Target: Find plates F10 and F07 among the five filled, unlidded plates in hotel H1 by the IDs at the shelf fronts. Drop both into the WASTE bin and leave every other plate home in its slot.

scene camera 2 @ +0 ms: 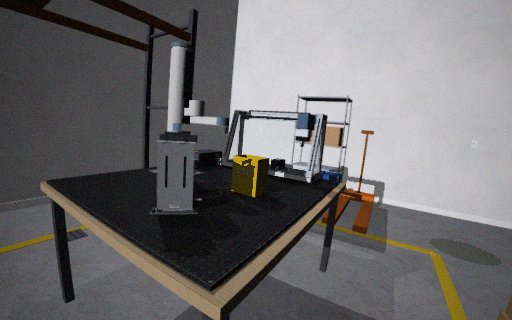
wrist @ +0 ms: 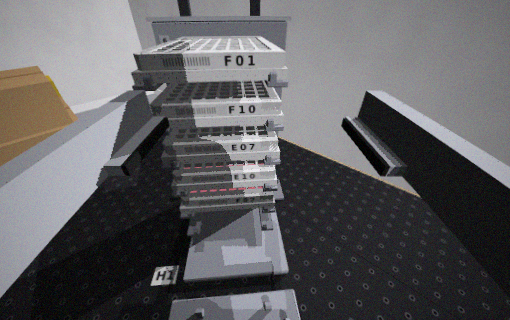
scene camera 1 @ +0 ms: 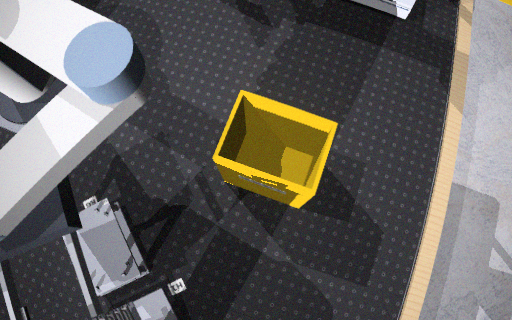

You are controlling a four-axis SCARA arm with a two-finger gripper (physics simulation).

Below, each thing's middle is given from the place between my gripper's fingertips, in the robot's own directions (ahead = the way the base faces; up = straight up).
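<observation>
From my hand: hotel base (wrist: 231,244), 8 cm ahead, 4 cm to the right, 24 cm below; plate F07 (wrist: 207,200), 7 cm ahead, 3 cm to the right, 9 cm below. Plate F01 (wrist: 216,58): my hand 7 cm short of it, 3 cm to the left, 2 cm below.
</observation>
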